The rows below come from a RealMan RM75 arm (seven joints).
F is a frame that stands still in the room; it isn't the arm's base.
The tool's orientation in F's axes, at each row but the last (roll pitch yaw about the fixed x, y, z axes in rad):
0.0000 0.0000 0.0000
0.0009 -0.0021 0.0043
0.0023 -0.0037 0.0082
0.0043 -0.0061 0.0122
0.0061 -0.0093 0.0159
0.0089 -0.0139 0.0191
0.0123 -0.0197 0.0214
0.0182 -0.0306 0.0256
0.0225 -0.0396 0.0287
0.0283 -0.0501 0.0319
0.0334 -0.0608 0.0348
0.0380 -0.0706 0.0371
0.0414 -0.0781 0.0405
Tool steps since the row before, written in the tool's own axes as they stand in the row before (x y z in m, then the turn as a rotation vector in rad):
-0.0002 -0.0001 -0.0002 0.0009 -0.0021 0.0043
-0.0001 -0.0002 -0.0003 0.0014 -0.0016 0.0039
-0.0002 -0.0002 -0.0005 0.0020 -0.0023 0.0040
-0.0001 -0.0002 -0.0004 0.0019 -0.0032 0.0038
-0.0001 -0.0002 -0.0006 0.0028 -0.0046 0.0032
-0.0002 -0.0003 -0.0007 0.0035 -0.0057 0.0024
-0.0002 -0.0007 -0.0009 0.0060 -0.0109 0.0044
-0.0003 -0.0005 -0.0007 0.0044 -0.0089 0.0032
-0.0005 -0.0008 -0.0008 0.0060 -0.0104 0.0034
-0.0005 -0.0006 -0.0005 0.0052 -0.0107 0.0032
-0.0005 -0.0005 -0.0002 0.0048 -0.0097 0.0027
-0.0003 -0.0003 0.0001 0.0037 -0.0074 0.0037
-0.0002 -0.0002 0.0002 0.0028 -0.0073 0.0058
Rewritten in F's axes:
-0.0002 -0.0001 -0.0002 0.0009 -0.0021 0.0043
-0.0001 -0.0002 -0.0003 0.0014 -0.0016 0.0039
-0.0002 -0.0002 -0.0005 0.0020 -0.0023 0.0040
-0.0001 -0.0002 -0.0004 0.0019 -0.0032 0.0038
-0.0001 -0.0002 -0.0006 0.0028 -0.0046 0.0032
-0.0002 -0.0003 -0.0007 0.0036 -0.0057 0.0024
-0.0002 -0.0007 -0.0009 0.0061 -0.0108 0.0044
-0.0003 -0.0005 -0.0007 0.0045 -0.0088 0.0032
-0.0004 -0.0008 -0.0008 0.0062 -0.0103 0.0034
-0.0005 -0.0006 -0.0005 0.0054 -0.0106 0.0032
-0.0005 -0.0005 -0.0002 0.0050 -0.0096 0.0027
-0.0003 -0.0003 0.0001 0.0037 -0.0074 0.0037
-0.0002 -0.0002 0.0002 0.0027 -0.0074 0.0057

